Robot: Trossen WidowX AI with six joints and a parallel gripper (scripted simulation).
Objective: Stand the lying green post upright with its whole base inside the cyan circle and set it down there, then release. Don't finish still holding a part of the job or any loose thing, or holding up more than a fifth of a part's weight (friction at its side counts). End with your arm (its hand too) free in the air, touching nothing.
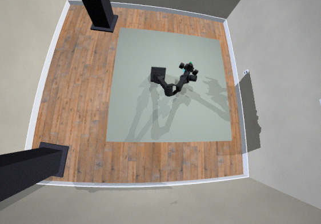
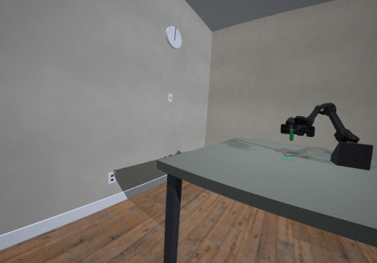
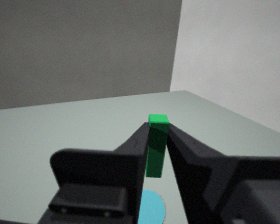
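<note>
Now: hand 1 cm short of the cyan circle, 3 cm to the right of it and 17 cm above it. Also, from my hand: green post: 1 cm ahead, 3 cm to the left, 2 cm below.
</note>
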